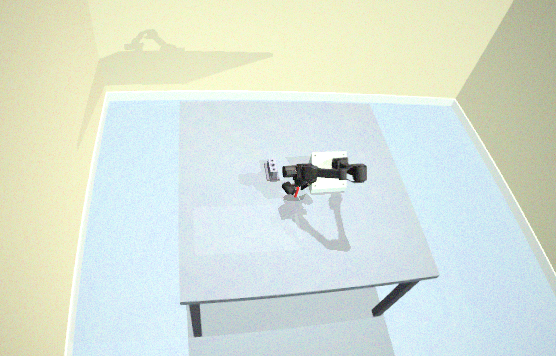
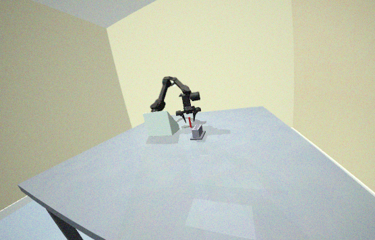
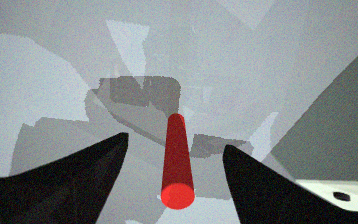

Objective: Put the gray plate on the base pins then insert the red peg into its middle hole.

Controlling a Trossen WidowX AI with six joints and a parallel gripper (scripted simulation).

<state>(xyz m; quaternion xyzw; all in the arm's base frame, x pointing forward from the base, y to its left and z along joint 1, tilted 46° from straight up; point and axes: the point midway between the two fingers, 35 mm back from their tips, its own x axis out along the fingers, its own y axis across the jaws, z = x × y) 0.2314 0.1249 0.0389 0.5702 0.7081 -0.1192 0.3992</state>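
My gripper tip is now 11 cm short of the gray plate and 17 cm to the left of it. From my gripper tip the other things lie so: red peg: right at my gripper tip; base: 11 cm ahead, 17 cm to the right, 3 cm below.
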